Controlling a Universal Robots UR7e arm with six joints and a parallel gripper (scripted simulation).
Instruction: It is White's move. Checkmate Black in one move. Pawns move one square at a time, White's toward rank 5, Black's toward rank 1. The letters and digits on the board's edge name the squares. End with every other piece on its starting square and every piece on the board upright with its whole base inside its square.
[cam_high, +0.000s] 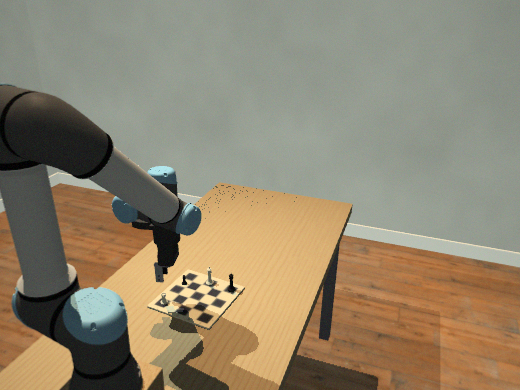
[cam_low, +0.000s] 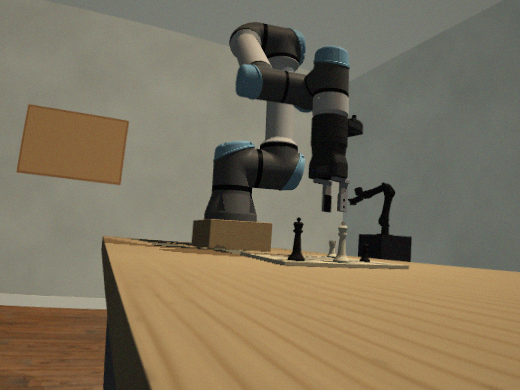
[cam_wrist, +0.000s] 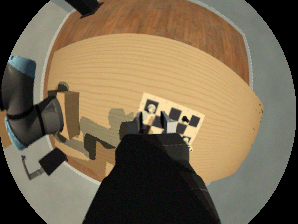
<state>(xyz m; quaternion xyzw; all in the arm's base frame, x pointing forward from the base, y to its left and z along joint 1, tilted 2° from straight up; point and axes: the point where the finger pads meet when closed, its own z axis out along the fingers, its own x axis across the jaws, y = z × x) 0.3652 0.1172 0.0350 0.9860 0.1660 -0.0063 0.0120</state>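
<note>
Right now my hand is 9 cm above the short white piece. Also, from my hand: chessboard 11 cm below, 7 cm to the right, 7 cm ahead; black pawn 11 cm ahead, 10 cm below; tall white piece 15 cm ahead, 8 cm below, 7 cm to the right.
</note>
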